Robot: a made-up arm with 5 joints.
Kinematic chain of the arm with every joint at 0, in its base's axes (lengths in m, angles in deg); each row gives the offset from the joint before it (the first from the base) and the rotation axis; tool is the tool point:
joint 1: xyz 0 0 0.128 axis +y
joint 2: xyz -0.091 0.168 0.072 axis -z
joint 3: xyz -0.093 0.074 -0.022 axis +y
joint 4: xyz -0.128 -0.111 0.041 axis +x
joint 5: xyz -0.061 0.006 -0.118 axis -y
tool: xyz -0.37 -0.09 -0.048
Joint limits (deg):
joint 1: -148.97..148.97
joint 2: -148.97..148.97
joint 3: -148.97..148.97
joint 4: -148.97..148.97
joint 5: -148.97..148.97
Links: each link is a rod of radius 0.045 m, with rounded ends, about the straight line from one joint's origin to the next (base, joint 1, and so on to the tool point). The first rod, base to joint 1, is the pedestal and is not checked.
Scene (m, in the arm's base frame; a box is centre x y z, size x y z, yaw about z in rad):
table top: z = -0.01
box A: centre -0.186 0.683 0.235 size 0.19 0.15 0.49 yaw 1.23
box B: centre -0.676 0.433 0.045 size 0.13 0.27 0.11 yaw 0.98
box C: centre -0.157 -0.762 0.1 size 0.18 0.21 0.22 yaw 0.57
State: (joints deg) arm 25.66 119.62 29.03 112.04 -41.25
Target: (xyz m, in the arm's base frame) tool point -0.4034 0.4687 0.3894
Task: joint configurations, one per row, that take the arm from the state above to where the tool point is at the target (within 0.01 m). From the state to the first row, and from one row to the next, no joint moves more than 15 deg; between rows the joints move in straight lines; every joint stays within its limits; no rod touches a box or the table.
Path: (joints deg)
1: 36.05 105.93 40.37 109.96 -45.23
2: 46.44 92.25 51.72 107.89 -49.22
3: 56.82 78.56 63.06 105.81 -53.20
4: 42.12 76.81 53.48 102.99 -61.52
5: 27.42 75.07 43.90 100.17 -69.84
6: 12.72 73.32 34.32 97.35 -78.15

